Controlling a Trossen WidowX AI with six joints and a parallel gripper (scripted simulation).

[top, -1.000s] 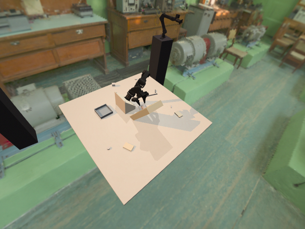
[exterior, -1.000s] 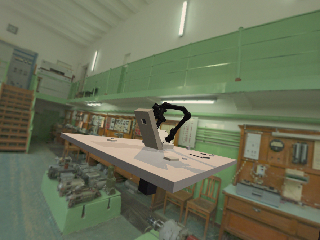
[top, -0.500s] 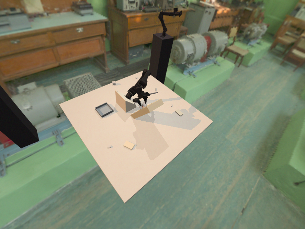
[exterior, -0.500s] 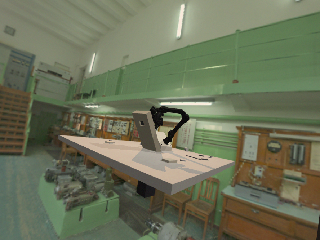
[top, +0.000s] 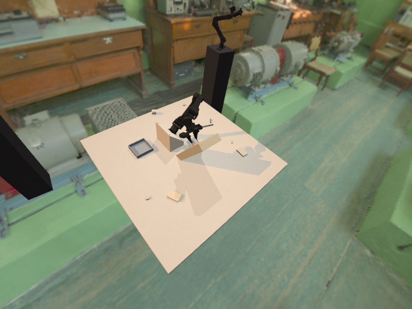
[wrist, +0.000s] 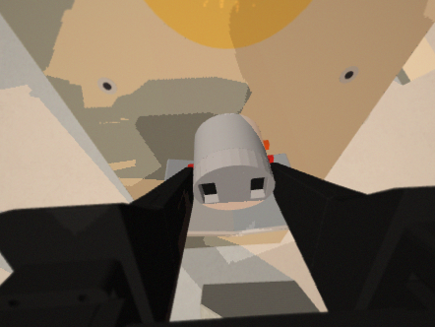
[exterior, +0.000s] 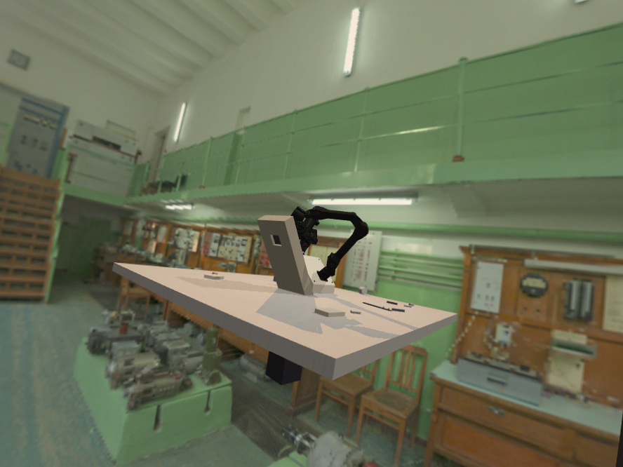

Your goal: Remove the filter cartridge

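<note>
Now: the grey bracket 30 mm below my gripper tip and 10 mm behind it. Also, from my gripper tip: dark tray 320 mm to the right, 300 mm behind, 190 mm below; then round filter cartridge right at my gripper tip; then tan service panel 50 mm ahead, 20 mm below, 10 mm to the left.
</note>
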